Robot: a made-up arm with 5 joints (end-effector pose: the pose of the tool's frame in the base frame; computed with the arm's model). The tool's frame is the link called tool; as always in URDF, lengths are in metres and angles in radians.
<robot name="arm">
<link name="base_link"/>
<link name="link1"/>
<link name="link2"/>
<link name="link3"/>
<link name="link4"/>
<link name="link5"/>
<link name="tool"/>
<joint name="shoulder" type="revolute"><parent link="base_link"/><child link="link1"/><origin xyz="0.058 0 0.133" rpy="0 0 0"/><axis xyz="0 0 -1"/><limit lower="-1.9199" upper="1.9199" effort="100" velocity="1.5"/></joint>
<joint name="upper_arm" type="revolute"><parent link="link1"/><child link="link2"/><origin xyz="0.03 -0.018 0.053" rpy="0 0 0"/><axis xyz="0 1 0"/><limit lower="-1.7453" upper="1.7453" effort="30" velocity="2.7"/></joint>
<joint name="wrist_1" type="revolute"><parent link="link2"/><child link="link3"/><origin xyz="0.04 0 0.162" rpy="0 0 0"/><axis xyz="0 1 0"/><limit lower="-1.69" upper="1.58" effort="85" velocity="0.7"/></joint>
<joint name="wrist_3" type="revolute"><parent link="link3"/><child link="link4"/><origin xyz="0.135 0 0.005" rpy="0 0 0"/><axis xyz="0 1 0"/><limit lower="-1.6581" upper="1.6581" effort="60" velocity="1.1"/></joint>
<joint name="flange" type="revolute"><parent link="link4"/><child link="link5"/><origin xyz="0.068 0.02 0" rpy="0 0 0"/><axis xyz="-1 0 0"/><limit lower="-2.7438" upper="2.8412" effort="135" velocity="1.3"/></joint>
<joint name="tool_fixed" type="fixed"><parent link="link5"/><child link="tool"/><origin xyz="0 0 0" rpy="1.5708 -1.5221 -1.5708"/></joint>
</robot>
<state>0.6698 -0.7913 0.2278 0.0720 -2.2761</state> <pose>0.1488 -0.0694 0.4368 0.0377 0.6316 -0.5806 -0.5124</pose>
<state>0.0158 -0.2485 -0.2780 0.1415 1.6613</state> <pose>0.2642 -0.0013 0.4506 0.3899 -0.6031 -0.5693 0.4002</pose>
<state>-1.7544 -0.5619 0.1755 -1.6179 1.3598</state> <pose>0.0429 0.0706 0.4616 0.0082 -0.2147 0.9527 0.2149</pose>
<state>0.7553 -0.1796 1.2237 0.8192 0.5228</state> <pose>0.1271 -0.0623 0.1732 0.9796 0.0840 0.1191 -0.1386</pose>
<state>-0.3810 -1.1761 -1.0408 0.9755 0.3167</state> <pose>-0.0982 -0.0604 0.4543 0.1554 0.0557 -0.9849 0.0523</pose>
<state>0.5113 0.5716 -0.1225 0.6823 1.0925</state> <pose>0.3241 -0.1470 0.1850 0.9416 -0.1529 -0.1553 0.2568</pose>
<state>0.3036 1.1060 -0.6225 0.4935 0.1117</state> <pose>0.3951 -0.1035 0.1082 0.9493 -0.0533 -0.2877 -0.1148</pose>
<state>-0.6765 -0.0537 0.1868 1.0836 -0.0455</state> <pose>0.2277 0.1389 0.2732 0.9429 0.0662 -0.1632 0.2826</pose>
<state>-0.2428 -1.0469 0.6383 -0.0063 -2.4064</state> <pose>0.1486 0.0245 0.3873 0.2448 0.8171 -0.1843 -0.4884</pose>
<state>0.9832 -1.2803 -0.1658 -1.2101 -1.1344</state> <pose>-0.0302 0.1360 0.4370 0.2420 -0.0854 0.8520 -0.4563</pose>
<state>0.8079 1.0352 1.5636 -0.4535 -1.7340</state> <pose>0.0869 -0.0274 0.1032 0.2609 -0.1327 0.2503 -0.9229</pose>
